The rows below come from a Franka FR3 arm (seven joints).
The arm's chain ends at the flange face. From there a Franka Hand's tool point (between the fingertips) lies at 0.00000 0.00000 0.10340 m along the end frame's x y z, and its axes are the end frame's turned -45 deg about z.
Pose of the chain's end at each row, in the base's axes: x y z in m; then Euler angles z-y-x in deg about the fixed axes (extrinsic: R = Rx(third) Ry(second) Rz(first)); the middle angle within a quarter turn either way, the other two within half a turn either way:
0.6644, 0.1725, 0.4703, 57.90, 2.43, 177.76
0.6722, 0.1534, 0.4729, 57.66, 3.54, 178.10
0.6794, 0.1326, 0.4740, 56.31, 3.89, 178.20
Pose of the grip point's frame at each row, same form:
0.6688, 0.1685, 0.3671, 12.90, 2.43, 177.76
0.6786, 0.1500, 0.3698, 12.66, 3.54, 178.10
0.6864, 0.1294, 0.3709, 11.31, 3.89, 178.20

